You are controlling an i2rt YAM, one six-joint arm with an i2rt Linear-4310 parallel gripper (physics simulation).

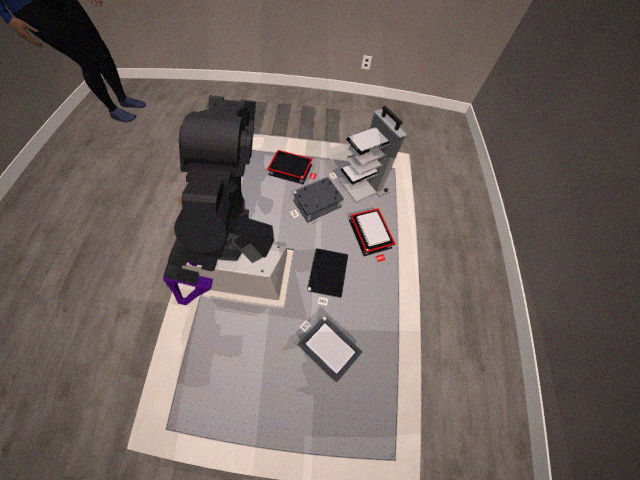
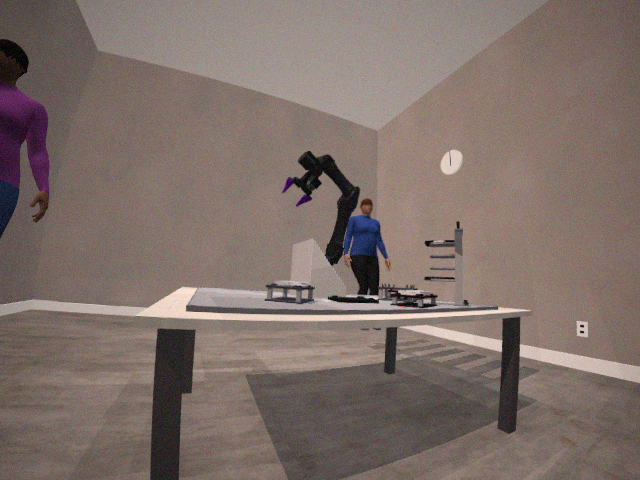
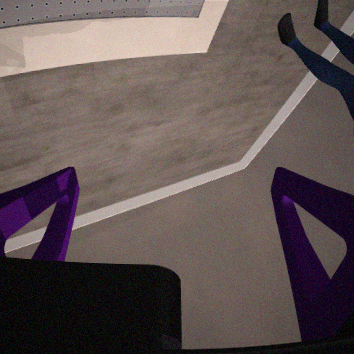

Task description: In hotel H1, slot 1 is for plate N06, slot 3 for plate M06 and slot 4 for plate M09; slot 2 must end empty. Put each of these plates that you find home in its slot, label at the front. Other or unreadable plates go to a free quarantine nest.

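Where they show: gripper, fingertip midpoint: (image 1: 187, 282) (image 2: 289, 199) (image 3: 174, 177); arm's base, link origin: (image 1: 232, 249) (image 2: 319, 268).
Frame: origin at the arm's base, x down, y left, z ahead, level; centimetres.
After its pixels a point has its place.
Observation:
Hotel H1 (image 1: 391, 135) {x -16.6, y 37.5, z 50.9 cm} (image 2: 459, 268) {x -2.0, y 35.7, z 54.0 cm} is a grey tower at the back right with several shelves. A white-topped plate (image 1: 368, 138) (image 2: 439, 242) lies on its top shelf, and another plate (image 1: 360, 172) {x -2.3, y 32.4, z 42.5 cm} (image 2: 439, 279) {x 2.7, y 33.6, z 45.9 cm} lies on its lowest shelf. The two shelves between show no plate. A white plate (image 1: 373, 228) {x 7.6, y 14.3, z 48.3 cm} lies on a red-edged nest (image 1: 391, 241) {x 8.4, y 9.9, z 54.3 cm}. Another white plate (image 1: 330, 347) {x 6.6, y -28.0, z 32.1 cm} (image 2: 291, 283) {x 7.1, y -30.8, z 38.0 cm} lies on a grey raised nest (image 1: 352, 352) (image 2: 305, 291). No plate labels are readable. My gripper (image 2: 290, 198) {x -31.3, y -20.2, z 3.1 cm} (image 3: 174, 177) {x -31.3, y -20.2, z 3.1 cm} is open and empty, high above the table and away from the plates.
A red-edged black nest (image 1: 290, 164) {x 9.1, y 44.9, z 15.0 cm} without a white plate stands at the back. A grey nest (image 1: 317, 198) {x 7.0, y 26.1, z 27.0 cm} with small pins stands beside the hotel. A flat black pad (image 1: 328, 272) {x 11.9, y -2.1, z 31.8 cm} (image 2: 354, 299) {x 11.9, y -4.7, z 36.6 cm} lies mid-table. A pale block (image 1: 242, 284) {x -0.7, y -11.4, z 5.1 cm} (image 2: 310, 266) {x -0.1, y -12.2, z 14.2 cm} stands by the arm. People stand beyond the table.

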